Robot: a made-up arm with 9 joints. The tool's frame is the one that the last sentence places. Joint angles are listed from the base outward.
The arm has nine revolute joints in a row. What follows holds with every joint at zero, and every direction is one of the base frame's.
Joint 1 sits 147.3 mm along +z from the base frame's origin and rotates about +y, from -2.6 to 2.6 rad.
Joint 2 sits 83.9 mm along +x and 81.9 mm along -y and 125.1 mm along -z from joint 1 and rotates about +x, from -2.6 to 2.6 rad.
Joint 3 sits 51.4 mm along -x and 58.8 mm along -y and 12.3 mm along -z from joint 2 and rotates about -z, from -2.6 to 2.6 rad.
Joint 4 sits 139.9 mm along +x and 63.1 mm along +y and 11.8 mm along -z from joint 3 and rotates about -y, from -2.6 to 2.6 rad.
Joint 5 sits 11.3 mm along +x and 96.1 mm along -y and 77.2 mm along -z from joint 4 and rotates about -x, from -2.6 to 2.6 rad.
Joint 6 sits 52.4 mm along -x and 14.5 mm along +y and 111.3 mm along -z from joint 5 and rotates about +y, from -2.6 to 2.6 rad.
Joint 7 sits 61.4 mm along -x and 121.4 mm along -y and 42.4 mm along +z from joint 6 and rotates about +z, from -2.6 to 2.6 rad.
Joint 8 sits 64.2 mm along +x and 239.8 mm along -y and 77.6 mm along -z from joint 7 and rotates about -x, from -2.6 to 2.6 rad.
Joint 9 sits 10.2 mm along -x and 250.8 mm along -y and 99.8 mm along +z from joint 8 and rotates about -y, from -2.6 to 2.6 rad.
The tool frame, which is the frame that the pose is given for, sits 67.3 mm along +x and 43.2 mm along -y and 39.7 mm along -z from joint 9; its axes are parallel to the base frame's.
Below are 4 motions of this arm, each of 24 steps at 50 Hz.
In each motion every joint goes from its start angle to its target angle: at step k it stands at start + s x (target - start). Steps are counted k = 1, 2, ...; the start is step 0. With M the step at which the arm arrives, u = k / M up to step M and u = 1 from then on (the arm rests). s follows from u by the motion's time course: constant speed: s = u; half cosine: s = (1 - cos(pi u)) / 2; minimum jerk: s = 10 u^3 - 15 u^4 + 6 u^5.
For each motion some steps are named. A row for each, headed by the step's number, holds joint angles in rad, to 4 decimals.
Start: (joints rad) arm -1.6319 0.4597 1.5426 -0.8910 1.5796 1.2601 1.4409 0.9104 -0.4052
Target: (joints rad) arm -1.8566 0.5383 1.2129 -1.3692 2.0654 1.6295 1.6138 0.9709 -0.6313
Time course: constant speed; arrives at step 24
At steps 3, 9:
3: -1.6600 0.4695 1.5014 -0.9508 1.6403 1.3063 1.4625 0.9180 -0.4335
9: -1.7162 0.4892 1.4190 -1.0703 1.7618 1.3986 1.5057 0.9331 -0.4900

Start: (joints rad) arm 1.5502 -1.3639 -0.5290 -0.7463 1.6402 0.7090 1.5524 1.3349 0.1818
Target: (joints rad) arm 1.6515 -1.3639 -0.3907 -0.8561 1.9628 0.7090 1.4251 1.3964 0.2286
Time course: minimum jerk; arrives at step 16
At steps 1, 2, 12, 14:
1: 1.5504 -1.3639 -0.5287 -0.7465 1.6409 0.7090 1.5521 1.3350 0.1819
2: 1.5518 -1.3639 -0.5268 -0.7481 1.6454 0.7090 1.5504 1.3359 0.1826
12: 1.6410 -1.3639 -0.4050 -0.8447 1.9294 0.7090 1.4383 1.3900 0.2238
14: 1.6499 -1.3639 -0.3929 -0.8543 1.9576 0.7090 1.4271 1.3954 0.2278

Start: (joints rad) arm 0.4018 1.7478 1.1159 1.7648 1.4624 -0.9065 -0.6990 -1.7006 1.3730
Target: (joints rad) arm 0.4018 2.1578 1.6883 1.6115 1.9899 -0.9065 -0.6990 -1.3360 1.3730
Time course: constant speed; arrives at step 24
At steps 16, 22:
16: 0.4018 2.0211 1.4975 1.6626 1.8141 -0.9065 -0.6990 -1.4575 1.3730
22: 0.4018 2.1236 1.6406 1.6243 1.9459 -0.9065 -0.6990 -1.3664 1.3730

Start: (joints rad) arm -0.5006 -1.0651 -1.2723 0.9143 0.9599 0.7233 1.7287 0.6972 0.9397
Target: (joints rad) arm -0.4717 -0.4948 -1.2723 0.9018 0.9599 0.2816 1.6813 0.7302 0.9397
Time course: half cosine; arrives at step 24
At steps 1, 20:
1: -0.5005 -1.0627 -1.2723 0.9142 0.9599 0.7214 1.7285 0.6973 0.9397
20: -0.4736 -0.5330 -1.2723 0.9026 0.9599 0.3112 1.6845 0.7280 0.9397

